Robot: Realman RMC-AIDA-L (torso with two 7-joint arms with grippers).
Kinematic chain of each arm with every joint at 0, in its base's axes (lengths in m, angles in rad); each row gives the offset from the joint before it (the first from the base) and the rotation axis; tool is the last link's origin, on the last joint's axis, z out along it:
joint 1: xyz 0 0 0.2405 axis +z
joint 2: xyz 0 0 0 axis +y
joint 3: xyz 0 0 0.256 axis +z
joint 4: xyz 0 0 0 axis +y
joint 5: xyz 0 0 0.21 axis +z
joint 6: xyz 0 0 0 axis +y
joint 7: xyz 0 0 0.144 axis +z
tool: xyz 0 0 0
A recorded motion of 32 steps. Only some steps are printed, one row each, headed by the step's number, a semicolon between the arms.
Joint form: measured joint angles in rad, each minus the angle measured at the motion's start. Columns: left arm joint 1, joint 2, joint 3, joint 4, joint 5, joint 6, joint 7; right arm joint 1, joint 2, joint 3, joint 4, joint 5, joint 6, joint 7.
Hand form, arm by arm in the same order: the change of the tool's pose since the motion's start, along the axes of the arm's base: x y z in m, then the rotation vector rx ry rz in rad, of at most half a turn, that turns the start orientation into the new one. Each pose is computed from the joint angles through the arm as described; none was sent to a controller.
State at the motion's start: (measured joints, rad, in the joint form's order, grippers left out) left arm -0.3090 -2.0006 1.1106 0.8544 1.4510 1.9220 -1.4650; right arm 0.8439 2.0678 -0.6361 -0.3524 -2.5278 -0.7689 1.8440
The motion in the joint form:
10: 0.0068 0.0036 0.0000 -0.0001 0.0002 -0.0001 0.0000; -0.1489 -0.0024 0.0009 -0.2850 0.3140 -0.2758 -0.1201
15: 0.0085 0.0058 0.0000 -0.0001 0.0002 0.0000 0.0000; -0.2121 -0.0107 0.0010 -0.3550 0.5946 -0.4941 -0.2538
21: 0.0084 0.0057 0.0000 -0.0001 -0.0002 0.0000 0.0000; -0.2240 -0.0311 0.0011 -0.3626 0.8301 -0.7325 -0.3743
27: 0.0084 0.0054 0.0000 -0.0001 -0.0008 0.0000 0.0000; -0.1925 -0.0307 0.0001 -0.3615 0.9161 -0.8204 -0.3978
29: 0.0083 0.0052 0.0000 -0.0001 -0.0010 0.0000 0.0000; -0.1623 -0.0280 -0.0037 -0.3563 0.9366 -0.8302 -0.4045
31: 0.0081 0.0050 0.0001 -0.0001 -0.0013 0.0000 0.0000; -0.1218 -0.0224 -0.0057 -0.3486 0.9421 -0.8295 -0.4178
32: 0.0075 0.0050 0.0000 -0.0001 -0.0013 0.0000 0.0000; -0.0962 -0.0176 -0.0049 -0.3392 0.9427 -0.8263 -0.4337
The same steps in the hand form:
10: -0.0025 -0.0013 0.0010 0.0010 0.0036 0.0070; -0.0123 -0.0035 0.0579 0.1231 0.2302 0.1316
15: -0.0033 -0.0016 0.0017 0.0016 0.0057 0.0086; -0.0394 -0.0172 0.0829 0.1609 0.4460 0.3279
21: -0.0032 -0.0015 0.0017 0.0018 0.0052 0.0085; -0.0750 -0.0330 0.1071 0.1648 0.6424 0.5858
27: -0.0031 -0.0015 0.0016 0.0020 0.0044 0.0085; -0.1008 -0.0348 0.1145 0.1549 0.7335 0.7052
29: -0.0031 -0.0015 0.0016 0.0020 0.0041 0.0083; -0.1149 -0.0308 0.1142 0.1473 0.7565 0.7465
31: -0.0029 -0.0015 0.0016 0.0020 0.0036 0.0081; -0.1312 -0.0249 0.1110 0.1347 0.7667 0.7896
32: -0.0028 -0.0013 0.0016 0.0021 0.0036 0.0075; -0.1408 -0.0214 0.1078 0.1293 0.7699 0.8161

